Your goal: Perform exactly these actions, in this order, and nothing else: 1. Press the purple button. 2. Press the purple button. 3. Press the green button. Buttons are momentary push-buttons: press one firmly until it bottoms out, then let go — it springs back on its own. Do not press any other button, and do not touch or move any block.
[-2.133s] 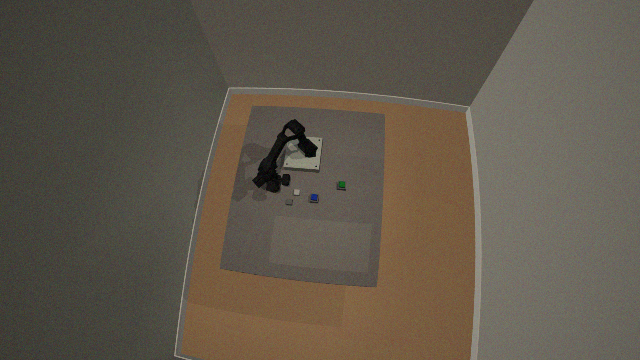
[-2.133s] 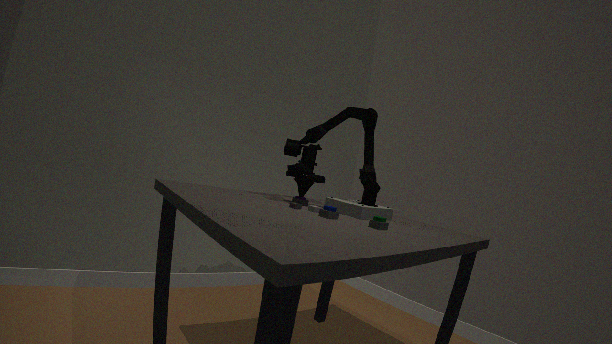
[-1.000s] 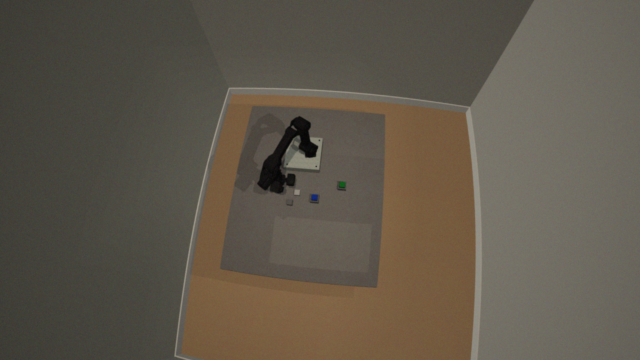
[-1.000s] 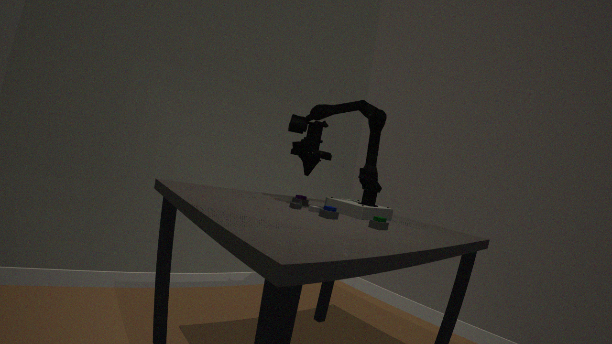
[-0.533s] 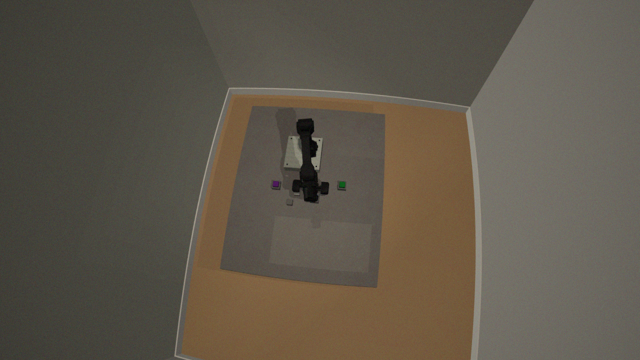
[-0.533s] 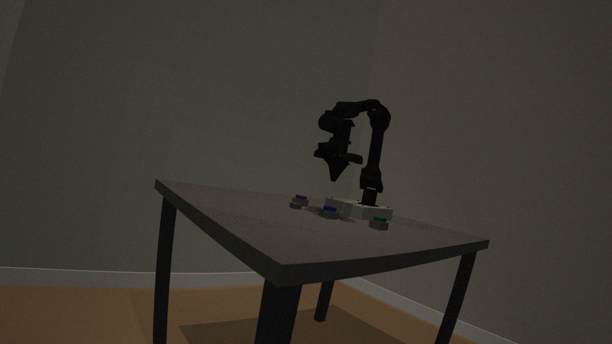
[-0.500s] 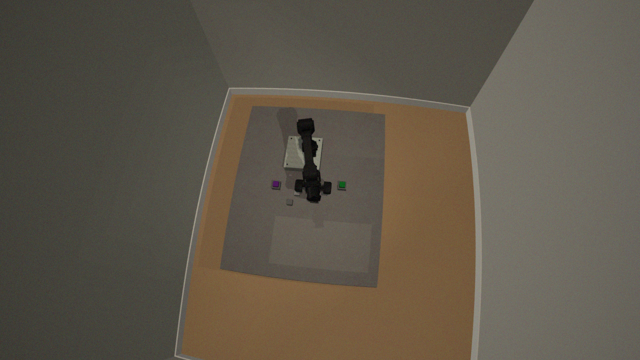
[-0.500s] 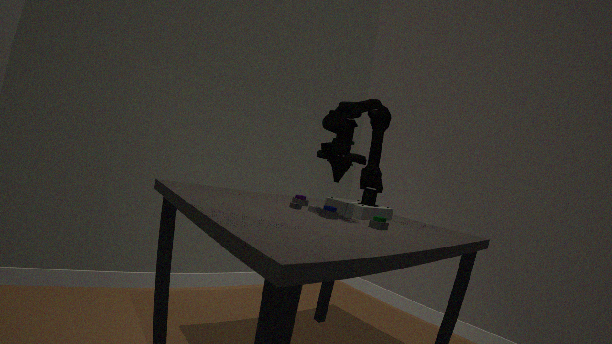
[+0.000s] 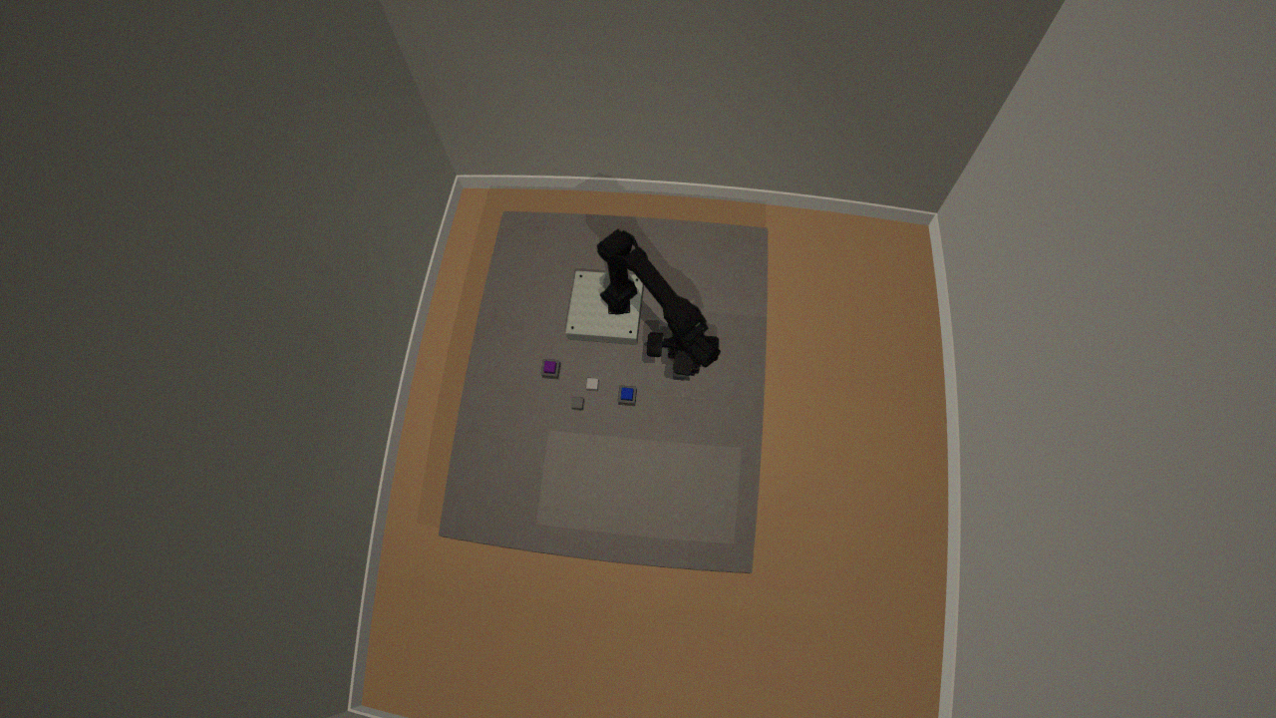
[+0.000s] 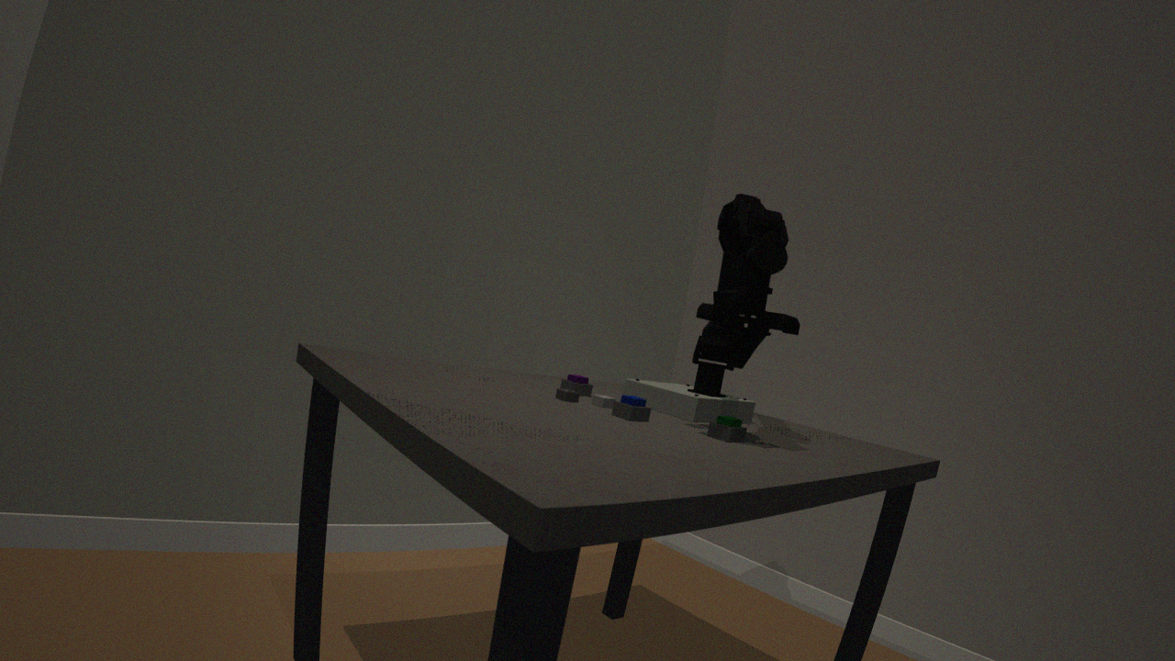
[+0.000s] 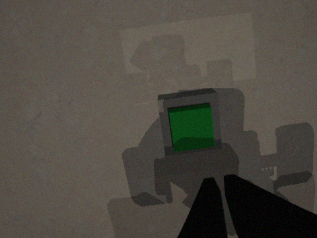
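Right now my gripper tip is 9 cm above the green button. From my gripper tip the other things lie so: white block: 26 cm to the right, 12 cm below, 2 cm ahead; then blue button: 16 cm to the right, 9 cm below, 6 cm ahead; then grey block: 30 cm to the right, 12 cm below, 8 cm ahead.
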